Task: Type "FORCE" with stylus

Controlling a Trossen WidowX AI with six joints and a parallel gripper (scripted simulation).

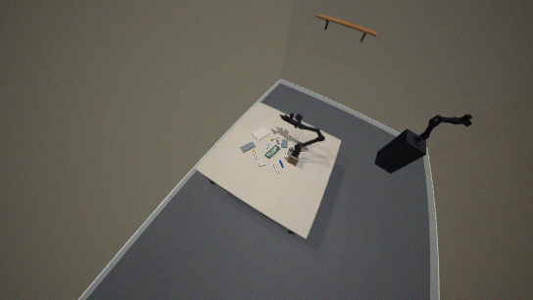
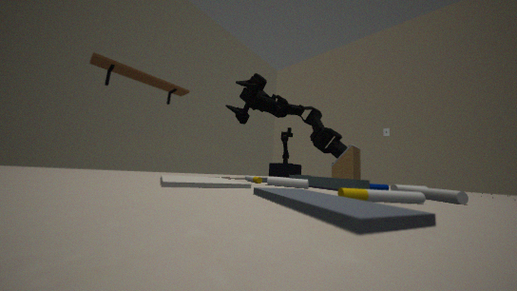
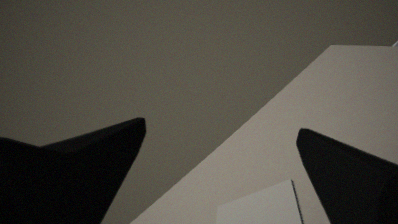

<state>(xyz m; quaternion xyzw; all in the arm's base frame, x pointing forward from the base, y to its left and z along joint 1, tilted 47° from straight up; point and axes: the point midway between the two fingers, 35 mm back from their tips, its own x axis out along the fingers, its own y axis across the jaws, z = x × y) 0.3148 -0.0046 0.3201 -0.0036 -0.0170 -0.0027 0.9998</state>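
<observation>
The blue stylus lies 26 cm behind my gripper tip, 33 cm to the left of it and 28 cm below it. Also, from my gripper tip: flat grey slab 14 cm ahead, 41 cm to the left, 29 cm below.
</observation>
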